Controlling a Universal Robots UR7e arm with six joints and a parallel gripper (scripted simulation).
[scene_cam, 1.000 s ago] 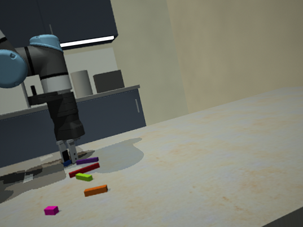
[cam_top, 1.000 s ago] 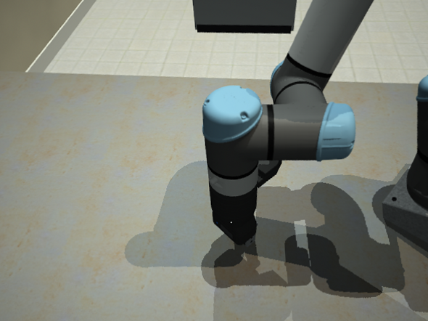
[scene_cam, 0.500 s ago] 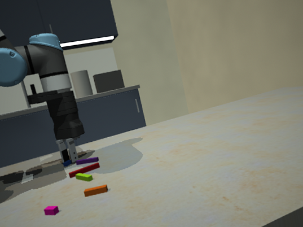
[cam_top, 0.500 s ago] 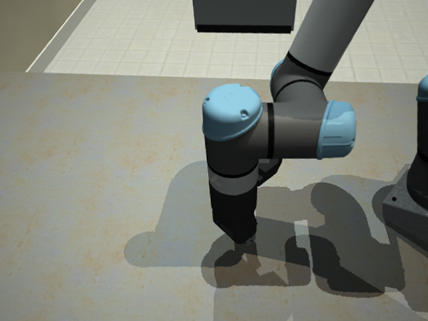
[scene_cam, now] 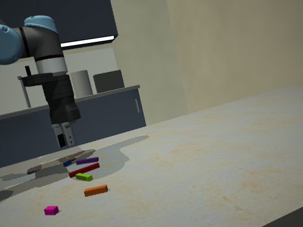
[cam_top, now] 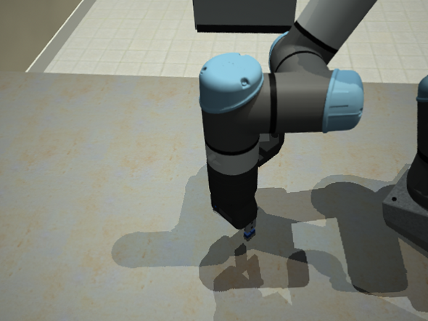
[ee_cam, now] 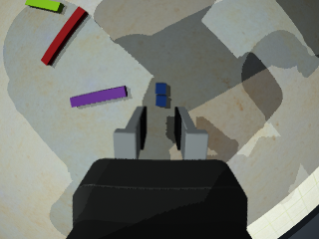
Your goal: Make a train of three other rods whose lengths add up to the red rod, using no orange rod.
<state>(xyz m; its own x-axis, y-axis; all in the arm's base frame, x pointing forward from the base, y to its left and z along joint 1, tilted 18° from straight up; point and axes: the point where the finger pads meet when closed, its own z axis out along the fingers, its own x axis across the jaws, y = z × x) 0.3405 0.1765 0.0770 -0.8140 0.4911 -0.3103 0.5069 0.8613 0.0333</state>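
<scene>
Right now my hand is 5 cm short of the lime rod, 17 cm to the left of it and 6 cm above it. The rest, counted from my hand: red rod 5 cm ahead, 12 cm to the right, 6 cm below; then purple rod 5 cm ahead, 4 cm to the right, 6 cm below; then orange rod 8 cm ahead, 27 cm to the right, 6 cm below.
</scene>
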